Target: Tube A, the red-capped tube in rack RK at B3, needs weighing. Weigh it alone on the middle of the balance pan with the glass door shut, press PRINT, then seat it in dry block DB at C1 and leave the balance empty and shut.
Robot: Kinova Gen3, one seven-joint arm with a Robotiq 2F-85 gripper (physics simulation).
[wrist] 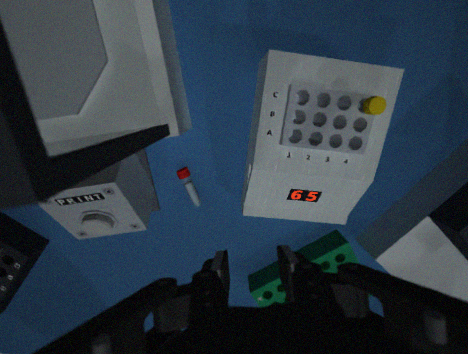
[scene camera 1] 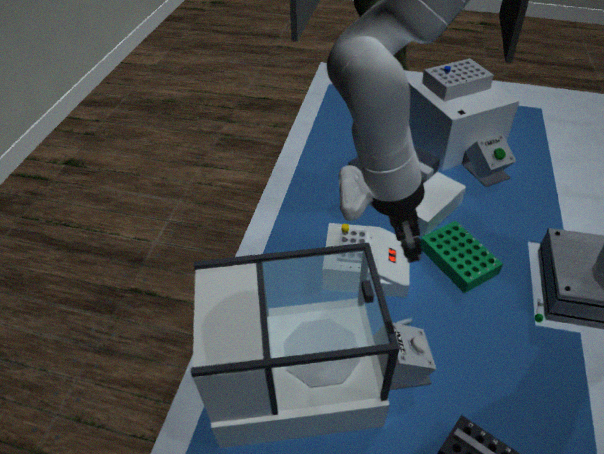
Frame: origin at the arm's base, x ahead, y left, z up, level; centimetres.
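Seen in the pictures: gripper, fingertip midpoint: (wrist: 253,262) (scene camera 1: 411,249).
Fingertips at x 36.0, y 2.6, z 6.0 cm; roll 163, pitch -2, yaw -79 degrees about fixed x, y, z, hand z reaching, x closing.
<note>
Pixels of each thing's top centre, then the offset from my fingertips to it. "pt": a spot on its surface instead.
- red-capped tube, middle of its top: (wrist: 189,190) (scene camera 1: 400,321) dx +0.4, dy +5.8, dz -11.5 cm
- PRINT button box, surface spot: (wrist: 102,215) (scene camera 1: 411,339) pt dx -0.6, dy +12.5, dz -6.0 cm
- white dry block, middle of its top: (wrist: 322,155) (scene camera 1: 368,245) dx +6.5, dy -5.6, dz -5.9 cm
- yellow-capped tube, middle of its top: (wrist: 377,105) (scene camera 1: 345,226) dx +10.8, dy -8.2, dz -4.2 cm
- balance, middle of its top: (scene camera 1: 324,293) dx +12.2, dy +16.6, dz +9.3 cm
- green rack, middle of its top: (wrist: 313,293) (scene camera 1: 461,250) dx -10.7, dy -9.8, dz -9.9 cm
- dark rack, surface spot: (wrist: 25,240) pt dx -7.0, dy +23.6, dz -10.9 cm
- white box, middle of its top: (scene camera 1: 477,85) dx -14.7, dy -44.8, dz +4.1 cm
- grey rack, surface spot: (scene camera 1: 452,90) pt dx -9.7, dy -44.2, dz +2.9 cm
- balance's dark frame, surface spot: (scene camera 1: 378,297) pt dx +5.6, dy +15.9, dz +8.4 cm
The red-capped tube (wrist: 189,186) lies on its side on the blue mat, between the PRINT button box (scene camera 1: 414,352) (wrist: 102,215) and the white dry block (scene camera 1: 399,272) (wrist: 270,182). I cannot make the tube out in scene camera 1. The dry block reads 65 and bears a yellow-capped tube (scene camera 1: 345,228) (wrist: 375,105) at C4; its C1 looks empty. The balance (scene camera 1: 227,310) (wrist: 127,107) has a bare pan (scene camera 1: 320,350) (wrist: 60,60); I cannot tell whether its glass door is fully shut. My gripper (scene camera 1: 412,252) (wrist: 253,262) is partly open and empty, above the mat beyond the tube.
A green rack (scene camera 1: 462,257) (wrist: 305,272) lies near the gripper. A dark rack (scene camera 1: 457,432) (wrist: 25,240) stands beyond the PRINT box. At the back are a white box (scene camera 1: 480,125) bearing a grey rack (scene camera 1: 452,90) and a green-button box (scene camera 1: 490,155). The balance's dark frame (scene camera 1: 378,297) stands tall.
</note>
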